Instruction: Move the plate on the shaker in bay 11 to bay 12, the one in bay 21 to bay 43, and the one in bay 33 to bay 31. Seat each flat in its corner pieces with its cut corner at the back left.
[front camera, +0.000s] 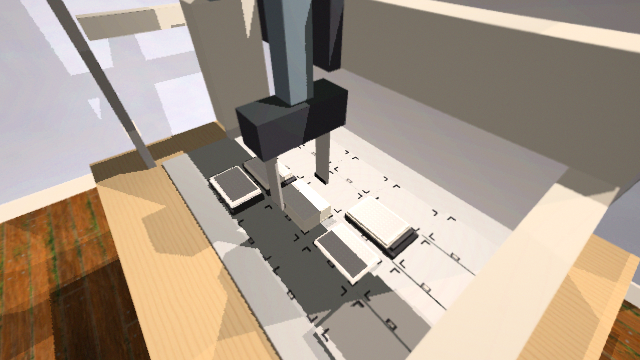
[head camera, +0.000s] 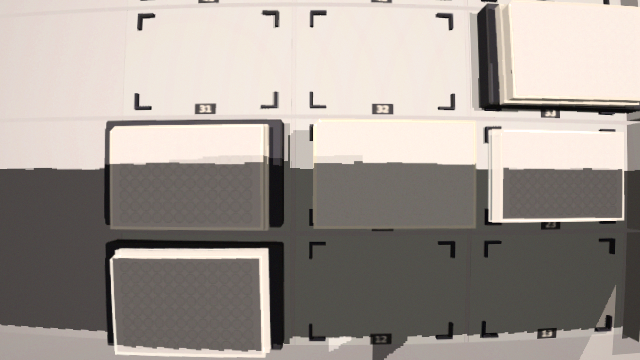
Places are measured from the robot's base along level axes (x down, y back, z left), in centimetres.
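Where they show: gripper, between the fingertips: (front camera: 301, 191); robot's base, origin of its link: (front camera: 212, 187).
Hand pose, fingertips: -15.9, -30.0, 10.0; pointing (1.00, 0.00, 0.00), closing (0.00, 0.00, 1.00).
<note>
Things, the pixels of their centre, and the offset from my fingertips, as dx, dy, dz. "spot": a spot on its surface instead.
- bay 11 plate, middle of its body: (head camera: 190, 302) (front camera: 234, 185) +12.9, +23.5, -5.5
- bay 21 plate, middle of its body: (head camera: 189, 177) (front camera: 267, 169) +12.9, +23.6, +4.7
- bay 33 plate, middle of its body: (head camera: 572, 54) (front camera: 377, 219) +12.9, -8.7, +15.4
- Bay 12, a spot on its surface: (head camera: 382, 290) spot: +15.9, +7.1, -5.6
- bay 31, a spot on its surface: (head camera: 206, 60) spot: +15.9, +23.6, +15.7
- tall plain block, middle of its body: (head camera: 388, 174) (front camera: 302, 203) +13.8, +7.2, +5.0
- low plate, middle of its body: (head camera: 557, 175) (front camera: 346, 250) +15.1, -9.2, +5.0
- Bay 32, a spot on its surface: (head camera: 381, 60) spot: +15.9, +7.3, +15.7
- bay 13, a spot on its surface: (head camera: 547, 287) spot: +15.9, -9.0, -5.7
The bay 11 plate (front camera: 235, 185) (head camera: 187, 302) lies on its dark shaker (head camera: 276, 300), cut corner at the back left. The bay 21 plate (front camera: 256, 171) (head camera: 187, 195) lies on a shaker (head camera: 277, 175), cut corner also at the back left. The bay 33 plate (front camera: 380, 220) (head camera: 575, 50) lies on a shaker (front camera: 400, 246) (head camera: 484, 60); its cut corner is unclear. Bay 12 (head camera: 382, 290) and bay 31 (head camera: 206, 60) hold no plate. Bay 43 does not show in the head view. My gripper (front camera: 301, 194) is open and empty, its jaws apart above the left part of the deck; it does not show in the head view.
A tall plain block (front camera: 306, 204) (head camera: 395, 175) stands in bay 22, between the bay 21 shaker and a low plate (front camera: 346, 251) (head camera: 562, 195) in bay 23. Bay 32 (head camera: 381, 60) and bay 13 (head camera: 547, 287) show corner pieces. A pale frame beam (front camera: 515, 270) crosses the front view's right side.
</note>
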